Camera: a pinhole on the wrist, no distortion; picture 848 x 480 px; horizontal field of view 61.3 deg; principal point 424.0 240.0 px. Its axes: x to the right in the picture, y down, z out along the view. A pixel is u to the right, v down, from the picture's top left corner.
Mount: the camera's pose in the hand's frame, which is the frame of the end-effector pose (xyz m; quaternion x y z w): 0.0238 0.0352 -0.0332 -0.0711 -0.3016 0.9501 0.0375
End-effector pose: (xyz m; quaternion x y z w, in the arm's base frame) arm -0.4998 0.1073 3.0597 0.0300 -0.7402 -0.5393 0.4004
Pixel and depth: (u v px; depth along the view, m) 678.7 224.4 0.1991
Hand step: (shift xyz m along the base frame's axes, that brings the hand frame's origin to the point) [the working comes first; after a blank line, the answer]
In the camera's frame: 0.0709 -0.0043 0.1991

-0.0496 0.1039 -0.1098
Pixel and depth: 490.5 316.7 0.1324
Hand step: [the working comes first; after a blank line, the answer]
In the camera's frame: 0.0123 0.0142 0.1324

-0.0530 0.0334 -0.0529
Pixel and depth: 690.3 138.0 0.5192
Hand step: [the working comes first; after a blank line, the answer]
In the camera's frame: 0.1932 -0.0740 0.5192

-0.1561 0.3592 -0.3237
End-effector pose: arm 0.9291 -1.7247 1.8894 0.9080 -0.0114 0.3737 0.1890
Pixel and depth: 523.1 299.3 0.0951
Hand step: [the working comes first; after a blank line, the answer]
In the camera's frame: 0.0132 0.0079 0.0951

0.0260 0.0083 -0.0354
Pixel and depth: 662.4 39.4 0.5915
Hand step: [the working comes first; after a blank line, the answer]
In the camera's frame: 0.1971 -0.1658 0.5915

0.1860 -0.0810 -0.5615
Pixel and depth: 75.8 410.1 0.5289
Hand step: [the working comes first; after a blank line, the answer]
In the camera's frame: -0.2574 0.1257 0.5289

0.4381 0.2682 -0.2300
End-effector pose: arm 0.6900 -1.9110 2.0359 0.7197 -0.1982 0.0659 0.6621
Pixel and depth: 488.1 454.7 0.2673
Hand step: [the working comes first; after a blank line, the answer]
In the camera's frame: 0.0239 0.0802 0.2673

0.0040 -0.1141 -0.1972
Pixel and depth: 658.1 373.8 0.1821
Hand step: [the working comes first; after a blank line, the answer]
In the camera's frame: 0.0596 0.0341 0.1821

-0.0405 -0.0689 -0.1158
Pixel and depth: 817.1 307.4 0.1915
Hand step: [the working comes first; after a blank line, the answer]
In the camera's frame: 0.1052 0.0180 0.1915

-0.0893 -0.0719 -0.1216
